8 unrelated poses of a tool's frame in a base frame.
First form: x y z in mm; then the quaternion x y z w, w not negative.
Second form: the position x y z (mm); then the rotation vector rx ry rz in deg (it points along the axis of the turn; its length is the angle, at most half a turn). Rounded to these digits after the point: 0 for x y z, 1 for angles.
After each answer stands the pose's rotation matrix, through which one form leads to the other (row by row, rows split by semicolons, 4 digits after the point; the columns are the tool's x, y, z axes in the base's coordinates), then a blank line. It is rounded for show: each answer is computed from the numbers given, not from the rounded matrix.
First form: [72, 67, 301, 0.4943, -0.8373, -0.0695, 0.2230]
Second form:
[72, 67, 301, 78.2, -132.5, -11.0]
-0.4119 -0.7968 -0.4422; -0.8588 0.5017 -0.1041; 0.3047 0.3369 -0.8909

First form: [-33, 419, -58, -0.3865, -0.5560, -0.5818, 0.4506]
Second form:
[-33, 419, -58, -54.7, -78.7, -82.4]
-0.2952 0.9541 -0.0513; -0.0945 0.0243 0.9952; 0.9508 0.2986 0.0830

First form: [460, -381, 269, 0.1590, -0.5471, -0.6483, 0.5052]
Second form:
[460, -381, 269, 22.0, -75.6, -89.6]
-0.4391 0.4810 -0.7589; -0.8289 0.1090 0.5487; 0.3466 0.8699 0.3509

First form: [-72, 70, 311, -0.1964, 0.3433, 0.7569, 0.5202]
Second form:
[-72, 70, 311, -27.0, 47.2, 104.0]
-0.3816 -0.9224 0.0599; 0.6527 -0.2230 0.7241; -0.6545 0.3154 0.6871

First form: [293, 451, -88, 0.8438, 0.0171, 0.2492, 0.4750]
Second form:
[293, 451, -88, 118.2, 2.4, 34.9]
0.8752 -0.2079 0.4368; 0.2656 -0.5482 -0.7931; 0.4043 0.8101 -0.4246

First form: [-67, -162, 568, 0.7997, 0.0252, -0.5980, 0.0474]
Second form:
[-67, -162, 568, 139.8, 4.4, -104.5]
0.2835 0.0970 -0.9540; -0.0164 -0.9942 -0.1060; -0.9588 0.0457 -0.2803

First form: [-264, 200, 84, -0.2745, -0.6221, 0.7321, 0.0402]
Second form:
[-264, 200, 84, -48.2, -109.2, 128.5]
-0.8461 0.2827 -0.4520; 0.4004 -0.2227 -0.8889; -0.3519 -0.9330 0.0752

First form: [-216, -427, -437, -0.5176, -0.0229, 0.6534, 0.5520]
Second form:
[-216, -427, -437, -70.1, -3.1, 88.5]
0.1451 -0.6976 -0.7016; 0.7450 -0.3896 0.5415; -0.6511 -0.6013 0.4632

